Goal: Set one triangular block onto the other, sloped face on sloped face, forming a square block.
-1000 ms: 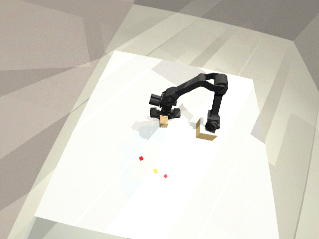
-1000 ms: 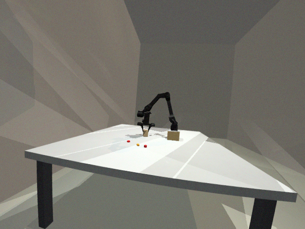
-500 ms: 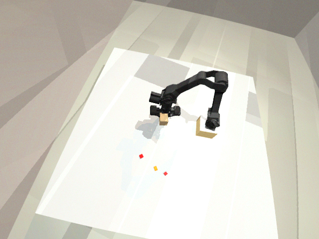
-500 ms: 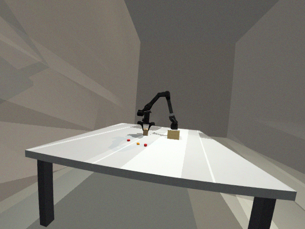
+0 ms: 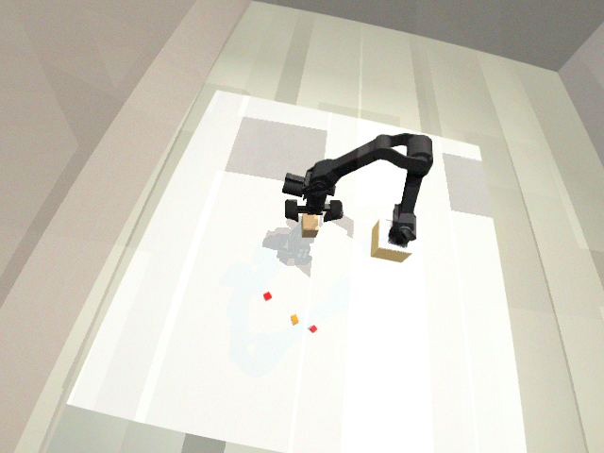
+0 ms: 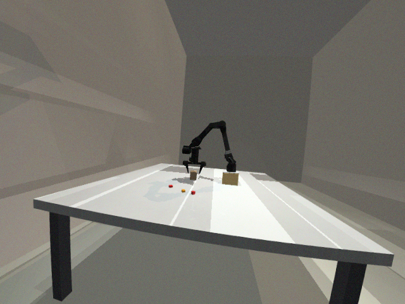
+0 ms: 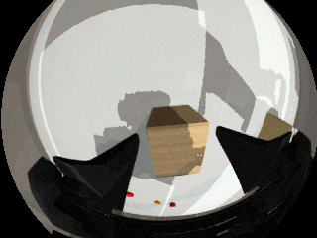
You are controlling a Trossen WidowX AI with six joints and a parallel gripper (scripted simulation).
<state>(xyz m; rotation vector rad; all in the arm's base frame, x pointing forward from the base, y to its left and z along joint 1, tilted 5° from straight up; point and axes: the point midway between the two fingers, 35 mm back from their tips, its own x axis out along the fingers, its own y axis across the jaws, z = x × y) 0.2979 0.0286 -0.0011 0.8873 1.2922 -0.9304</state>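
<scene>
My gripper tip is 1 cm short of the wooden triangular block and 1 cm below it. From my gripper tip the other things lie so: yellow piece 7 cm behind, 33 cm to the left, 4 cm below.
</scene>
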